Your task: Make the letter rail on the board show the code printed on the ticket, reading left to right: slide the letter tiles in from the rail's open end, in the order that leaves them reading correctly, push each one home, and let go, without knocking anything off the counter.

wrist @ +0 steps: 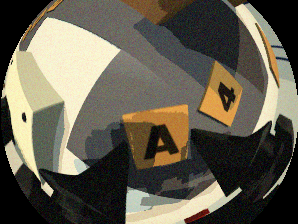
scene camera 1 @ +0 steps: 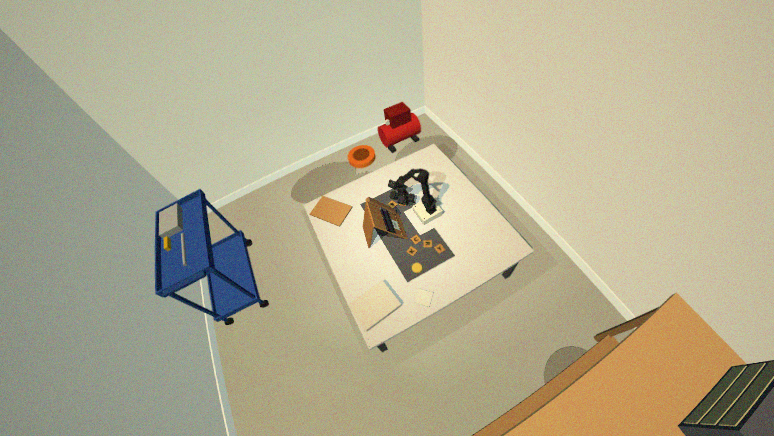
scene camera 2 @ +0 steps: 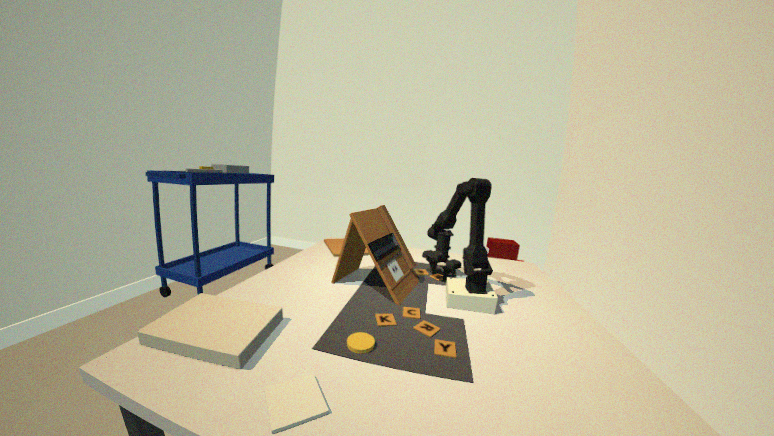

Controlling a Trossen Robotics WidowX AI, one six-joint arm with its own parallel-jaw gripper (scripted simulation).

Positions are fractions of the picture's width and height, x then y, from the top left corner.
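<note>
My gripper (wrist: 0.54, 0.63) is open and holds nothing. There is an orange sheet (scene camera 1: 0.43, 0.49) in sight. I also see a wooden a-frame board, at (scene camera 2: 0.48, 0.53) and at (scene camera 1: 0.49, 0.49), and a dark mat, which I find at (scene camera 2: 0.52, 0.80), at (wrist: 0.57, 0.29) and at (scene camera 1: 0.55, 0.59).
</note>
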